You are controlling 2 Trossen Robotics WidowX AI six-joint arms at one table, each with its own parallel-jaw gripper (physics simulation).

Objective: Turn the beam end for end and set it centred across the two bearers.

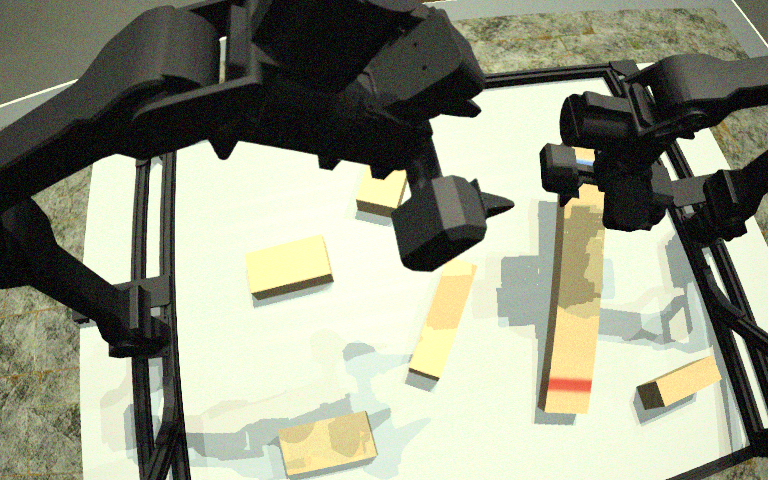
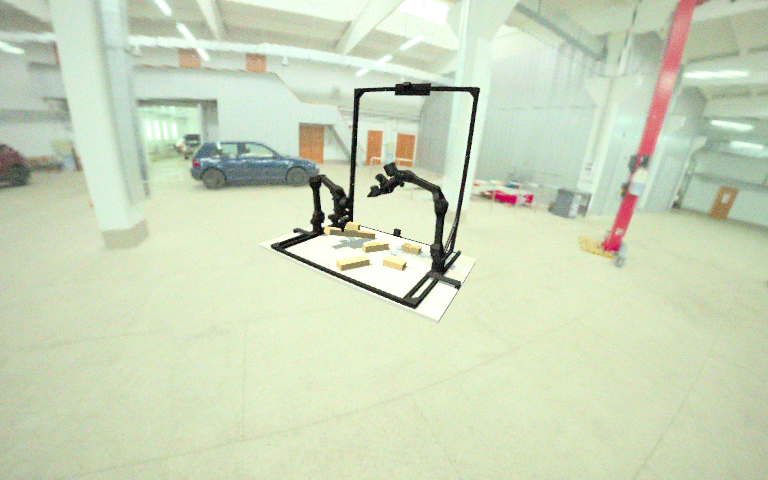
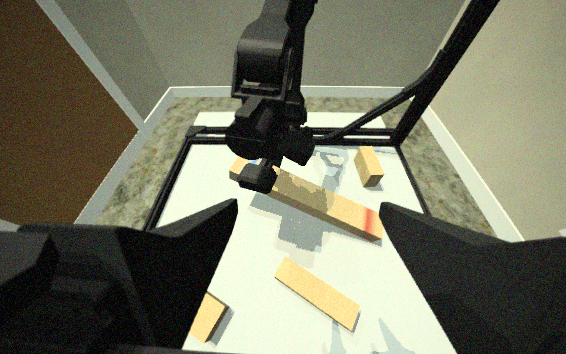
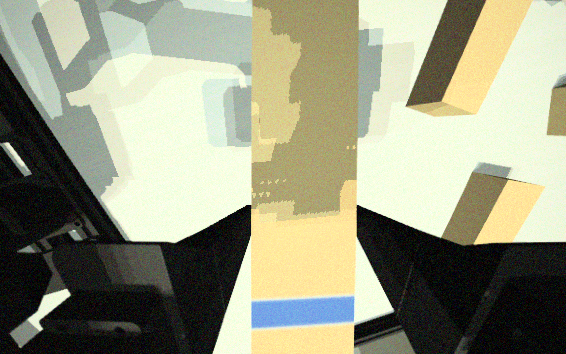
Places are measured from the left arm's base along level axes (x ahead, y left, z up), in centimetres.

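Pixels of known places: left gripper, between the fingertips: [image 1: 494,157] [image 2: 371,195] [image 3: 308,206]; right gripper, between the fingertips: [image 1: 581,207] [image 2: 339,231] [image 4: 301,211]; left arm's base, origin of its link: [image 1: 151,337] [image 2: 437,270]; right arm's base, origin of its link: [image 1: 701,229] [image 2: 317,231] [image 4: 40,207].
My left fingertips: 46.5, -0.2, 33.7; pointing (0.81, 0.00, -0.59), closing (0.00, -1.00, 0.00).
Ahead of a thing's pixels: the offset from my left fingertips to its middle, as dx, dy, dz.
The beam @[+16.7, -3.5, -28.7] [image 1: 573,310] [image 3: 331,205] [image 4: 304,140] [image 2: 359,233] is a long wooden plank with a red stripe near one end and a blue stripe near the other. My right gripper [image 1: 584,186] [image 3: 272,180] [image 4: 301,211] is shut on the beam at its blue-striped end and holds that end off the white table. Two wooden blocks @[-23.2, +7.6, -33.7] [image 1: 287,267] @[-21.4, -18.6, -33.7] [image 1: 327,443] lie flat on the left of the table, apart from each other. My left gripper [image 1: 489,156] [image 3: 308,206] is open and empty, high above the table's middle.
A shorter plain plank @[-2.7, -4.4, -33.4] [image 1: 444,324] [image 3: 317,293] lies slanted between the blocks and the beam. Another block @[-4.9, +22.4, -33.7] [image 1: 382,192] [image 3: 208,317] lies under my left arm. A further block [image 3: 369,170] [image 4: 439,70] lies beyond the beam. A black frame [image 3: 352,133] rims the table.
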